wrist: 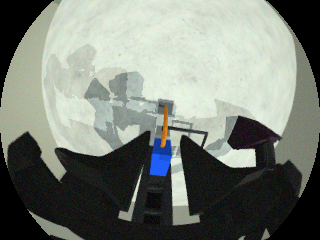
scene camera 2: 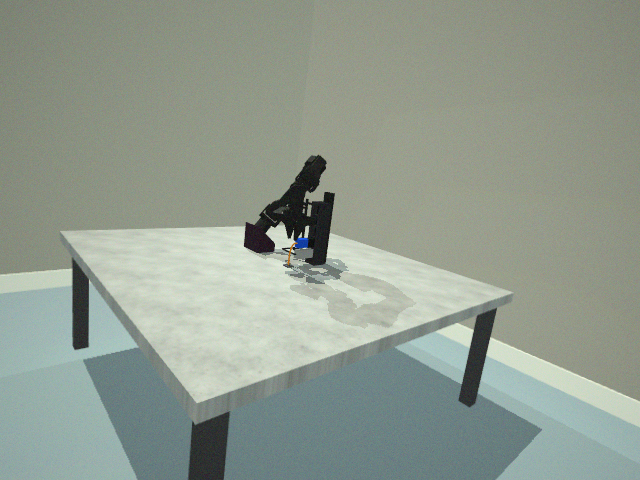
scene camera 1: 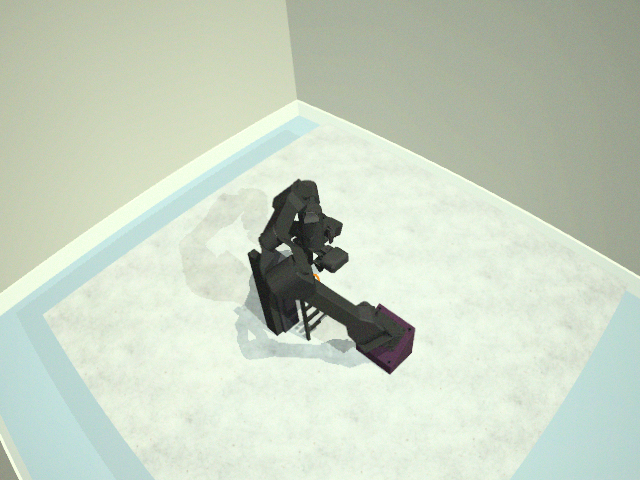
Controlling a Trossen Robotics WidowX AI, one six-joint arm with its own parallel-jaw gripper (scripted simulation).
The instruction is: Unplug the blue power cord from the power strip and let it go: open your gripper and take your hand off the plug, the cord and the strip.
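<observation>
The gripper is visible in the pictures, with the wrist view and scene camera 2 showing it too. A blue plug also appears in the pictures.
</observation>
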